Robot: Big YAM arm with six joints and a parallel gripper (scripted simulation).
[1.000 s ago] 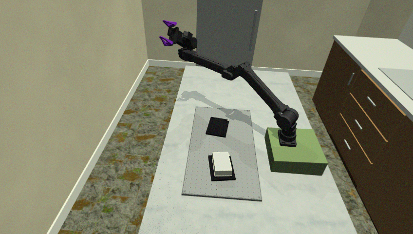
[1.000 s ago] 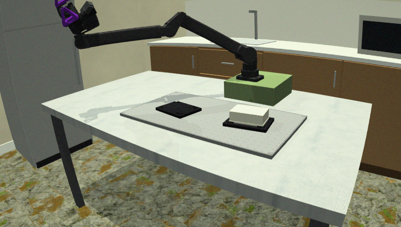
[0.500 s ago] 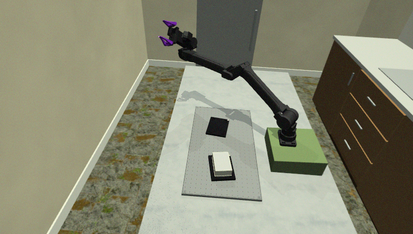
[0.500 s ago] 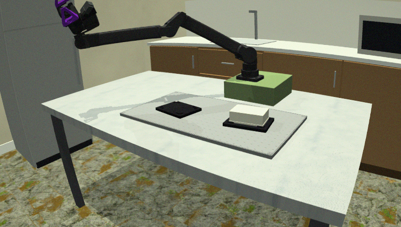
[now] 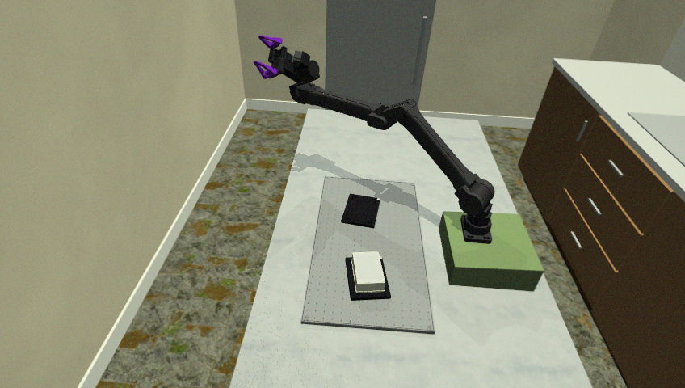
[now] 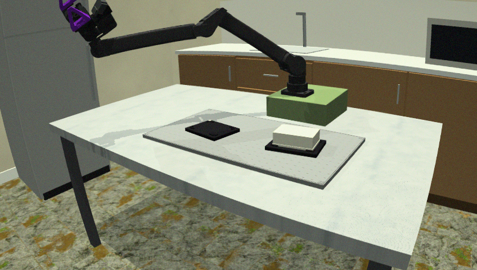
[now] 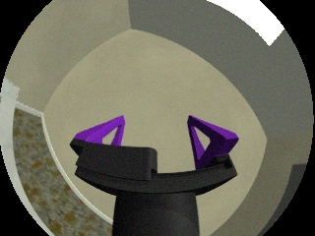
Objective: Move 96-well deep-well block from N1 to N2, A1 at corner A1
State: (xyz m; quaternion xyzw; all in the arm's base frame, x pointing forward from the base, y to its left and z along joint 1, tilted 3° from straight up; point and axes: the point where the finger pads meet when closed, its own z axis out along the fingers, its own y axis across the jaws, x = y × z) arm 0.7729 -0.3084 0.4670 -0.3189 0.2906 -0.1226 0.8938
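The white deep-well block lies 51 cm to the left of my hand, 47 cm below it and 45 cm behind it.
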